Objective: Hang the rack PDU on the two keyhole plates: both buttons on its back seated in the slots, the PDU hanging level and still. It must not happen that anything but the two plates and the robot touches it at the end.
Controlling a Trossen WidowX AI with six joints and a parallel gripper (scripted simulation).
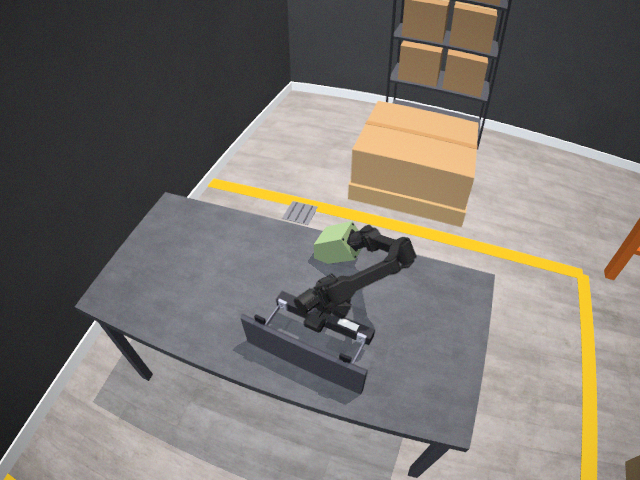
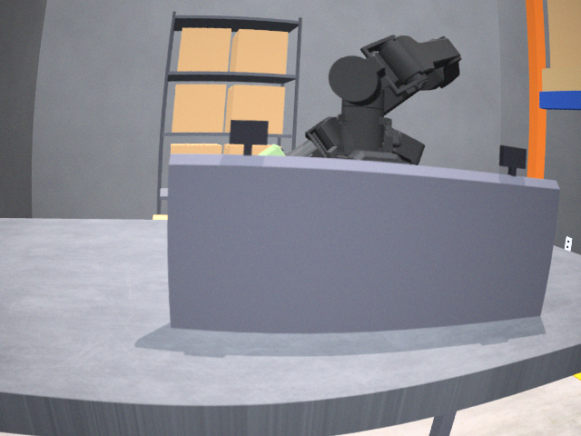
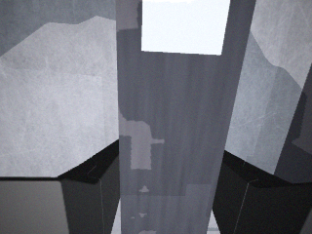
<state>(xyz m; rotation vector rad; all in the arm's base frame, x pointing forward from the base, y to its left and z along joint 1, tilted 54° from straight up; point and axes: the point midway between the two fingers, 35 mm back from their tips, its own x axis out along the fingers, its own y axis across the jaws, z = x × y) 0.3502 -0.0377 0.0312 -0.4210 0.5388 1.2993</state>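
The rack PDU lies 2 cm to the right of my hand and 1 cm below it. Also, from my hand: grey panel (16 cm ahead, 2 cm to the right, 3 cm below).
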